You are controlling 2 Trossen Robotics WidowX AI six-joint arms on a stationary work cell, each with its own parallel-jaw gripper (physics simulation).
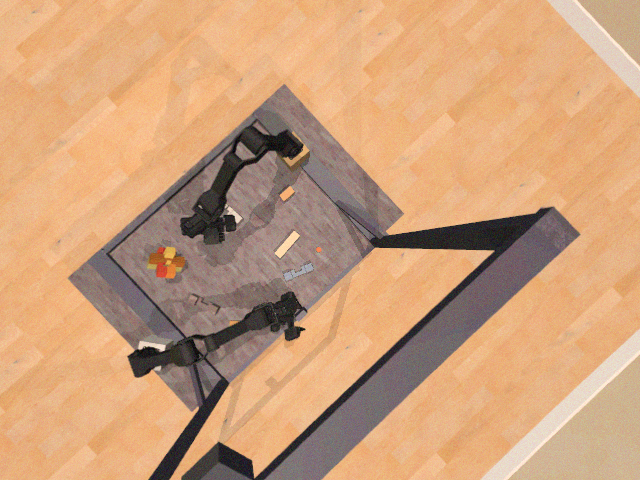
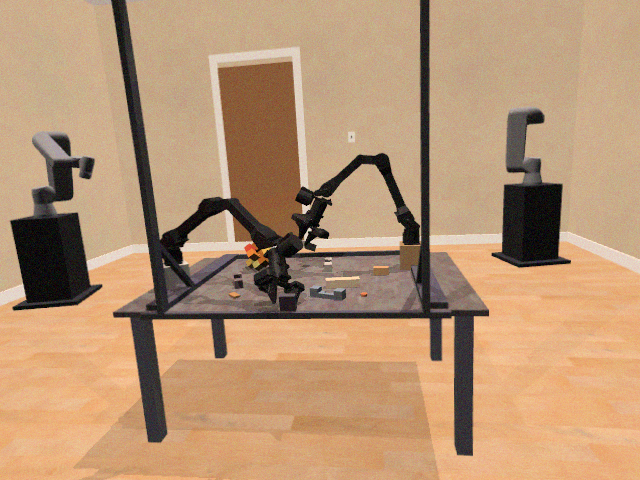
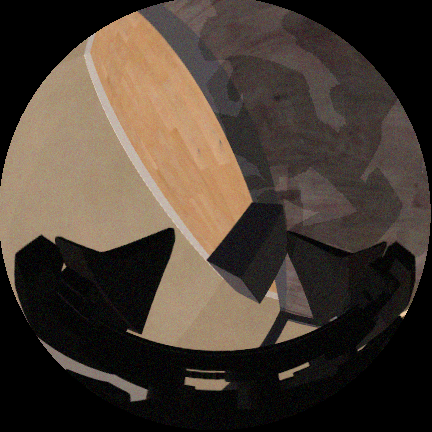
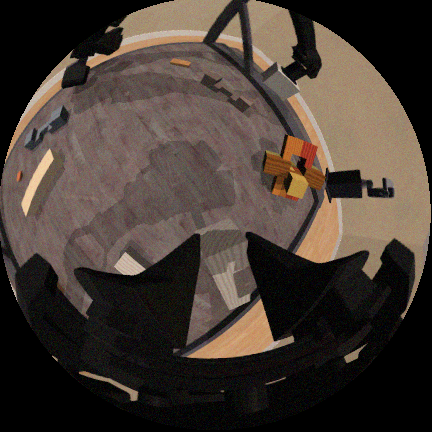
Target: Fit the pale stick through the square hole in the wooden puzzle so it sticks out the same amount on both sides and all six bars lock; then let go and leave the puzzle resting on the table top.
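Places are measured from the left arm's base along level axes (x ahead, y left, z up), in metres.
Pixels of known places: left gripper, fingertip midpoint: point(image 1: 303, 319) point(image 2: 284, 306) point(image 3: 232, 235); right gripper, fingertip midpoint: point(image 4: 222, 238); left arm's base, link origin: point(image 1: 150, 356) point(image 4: 287, 74); right arm's base, link origin: point(image 1: 291, 149) point(image 2: 411, 243).
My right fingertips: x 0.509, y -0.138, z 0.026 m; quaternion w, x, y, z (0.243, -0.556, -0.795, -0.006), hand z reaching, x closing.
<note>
Ahead of a thing's pixels: the offset from my right fingertips to its top centre.
The wooden puzzle point(image 1: 166, 262) point(image 2: 254, 253) point(image 4: 294, 169), made of orange, red and yellow bars, rests near the table's far left side. The pale stick @(0.009 m ahead, 0.302 m right, 0.089 m down) point(image 1: 287, 244) point(image 2: 342, 281) point(image 4: 38, 181) lies flat on the table, apart from both grippers. My right gripper point(image 1: 214, 232) point(image 2: 312, 238) point(image 4: 222, 238) hangs above the table, shut on a grey-brown wood-grain block point(image 4: 219, 241). My left gripper point(image 1: 295, 323) point(image 2: 279, 290) point(image 3: 232, 235) is open at the table's front edge. A dark cube @(0.266 m back, 0.409 m right, 0.063 m down) point(image 1: 291, 331) point(image 2: 288, 301) point(image 3: 250, 250) stands between its spread fingers.
A grey notched piece @(0.096 m back, 0.368 m right, 0.089 m down) point(image 1: 298, 271) point(image 2: 327, 293) point(image 4: 46, 127), a small orange block @(0.218 m ahead, 0.263 m right, 0.090 m down) point(image 1: 287, 193) point(image 2: 381, 270), a dark notched piece @(0.296 m back, 0.005 m right, 0.089 m down) point(image 1: 204, 303) point(image 4: 225, 90) and a white notched piece point(image 1: 234, 213) point(image 4: 225, 282) lie on the table. Frame posts point(image 2: 138, 154) point(image 2: 425, 154) rise at the front corners.
</note>
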